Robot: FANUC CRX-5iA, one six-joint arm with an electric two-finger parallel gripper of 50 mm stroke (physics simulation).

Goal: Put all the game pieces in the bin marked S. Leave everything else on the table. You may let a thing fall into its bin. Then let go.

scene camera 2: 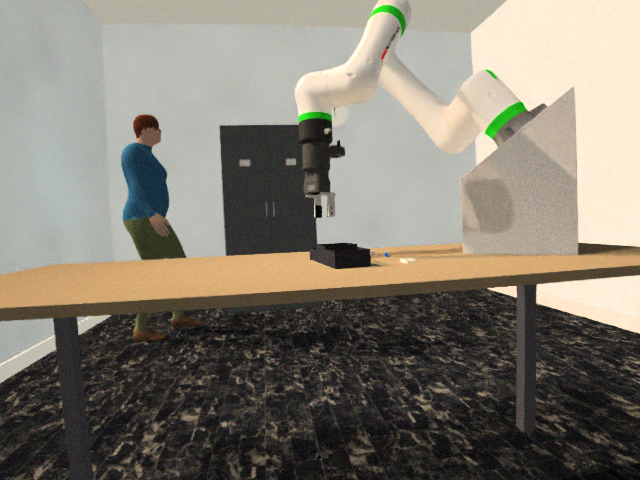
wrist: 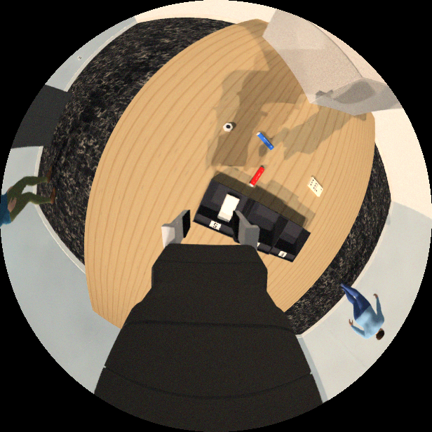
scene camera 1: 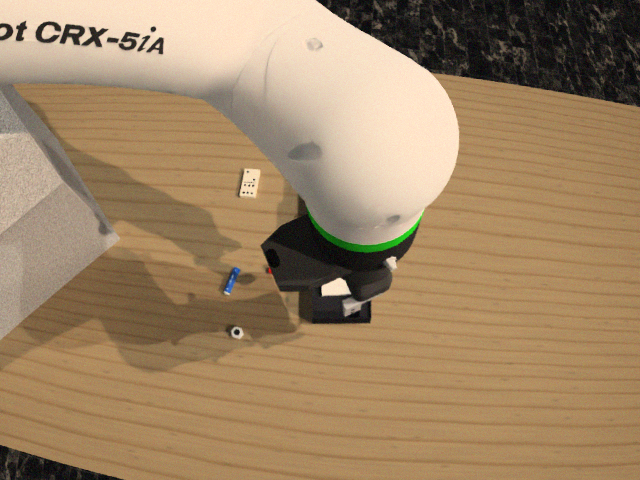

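Pixels of known places: gripper, fingertip midpoint: (scene camera 2: 324, 217) (scene camera 1: 341, 289); arm's base at its link origin: (scene camera 2: 523, 140).
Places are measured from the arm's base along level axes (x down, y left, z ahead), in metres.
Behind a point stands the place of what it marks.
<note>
A white domino-like piece (scene camera 1: 334, 287) {x 0.301, y -0.018, z 0.571 m} (wrist: 229, 207) lies in the bin marked S (scene camera 1: 328, 314) {x 0.308, y -0.058, z 0.568 m} (wrist: 208, 202), the left compartment of the black bin block in the wrist view. No pips show on its upper side. A white domino with black pips (scene camera 1: 249, 182) {x 0.308, y 0.140, z 0.410 m} (scene camera 2: 407, 260) {x 0.308, y 0.162, z 0.420 m} (wrist: 315, 186) lies flat on the table, apart from the bins. My gripper (scene camera 2: 324, 212) {x 0.198, y -0.050, z 0.584 m} (wrist: 210, 218) is open and empty, above the block near the S compartment. Its right finger in the wrist view hides part of the block.
A red cylinder (scene camera 1: 269, 270) {x 0.306, y -0.004, z 0.471 m} (wrist: 257, 176) lies beside the block. A blue cylinder (scene camera 1: 231, 280) {x 0.305, y -0.028, z 0.416 m} (scene camera 2: 386, 254) {x 0.308, y -0.007, z 0.421 m} (wrist: 265, 140) and a white hex nut (scene camera 1: 236, 332) {x 0.307, y -0.105, z 0.439 m} (wrist: 228, 127) lie farther off. The grey robot pedestal (scene camera 1: 46, 222) {x 0.154, y -0.029, z 0.169 m} (scene camera 2: 522, 196) {x 0.166, y 0.117, z 0.091 m} stands on the table. People stand beyond the table.
</note>
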